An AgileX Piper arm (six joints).
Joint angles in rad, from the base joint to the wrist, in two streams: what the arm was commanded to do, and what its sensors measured. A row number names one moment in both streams.
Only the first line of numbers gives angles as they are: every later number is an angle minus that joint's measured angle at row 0.
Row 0, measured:
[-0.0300, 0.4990, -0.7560, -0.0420, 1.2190, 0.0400]
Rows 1 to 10, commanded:
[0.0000, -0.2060, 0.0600, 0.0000, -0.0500, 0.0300]
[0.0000, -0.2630, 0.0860, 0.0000, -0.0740, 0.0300]
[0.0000, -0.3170, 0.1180, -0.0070, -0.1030, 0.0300]
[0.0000, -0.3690, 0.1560, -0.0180, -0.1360, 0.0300]
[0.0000, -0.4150, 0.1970, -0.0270, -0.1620, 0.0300]
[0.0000, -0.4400, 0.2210, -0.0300, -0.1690, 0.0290]
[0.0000, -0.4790, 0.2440, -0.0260, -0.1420, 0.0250]
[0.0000, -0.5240, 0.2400, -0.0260, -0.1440, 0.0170]
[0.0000, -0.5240, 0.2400, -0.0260, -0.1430, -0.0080]
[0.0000, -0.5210, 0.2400, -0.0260, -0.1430, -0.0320]
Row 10, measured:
[0.0000, -0.5030, 0.2370, -0.0200, -0.1340, 0.0050]
